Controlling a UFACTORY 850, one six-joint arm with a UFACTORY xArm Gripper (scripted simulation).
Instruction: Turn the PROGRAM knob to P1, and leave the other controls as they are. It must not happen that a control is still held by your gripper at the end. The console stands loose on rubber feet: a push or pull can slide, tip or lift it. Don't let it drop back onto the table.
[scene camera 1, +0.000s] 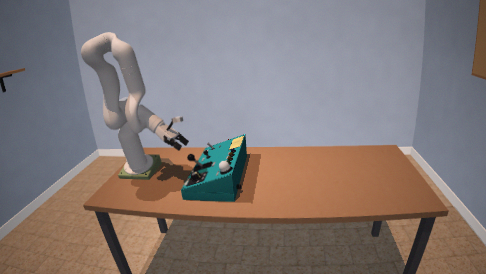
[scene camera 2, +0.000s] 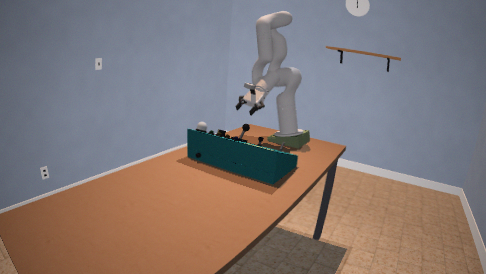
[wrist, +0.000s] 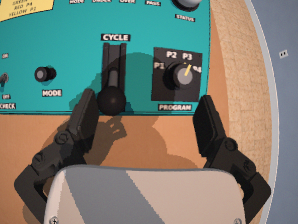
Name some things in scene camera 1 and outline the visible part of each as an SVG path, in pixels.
A teal console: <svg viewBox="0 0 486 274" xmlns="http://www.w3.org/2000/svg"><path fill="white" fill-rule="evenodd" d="M246 134L213 146L207 143L210 147L204 149L205 151L203 151L204 153L202 153L198 161L193 154L187 156L187 159L195 162L196 165L181 189L183 200L235 202L237 191L241 189L239 184L247 158Z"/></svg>
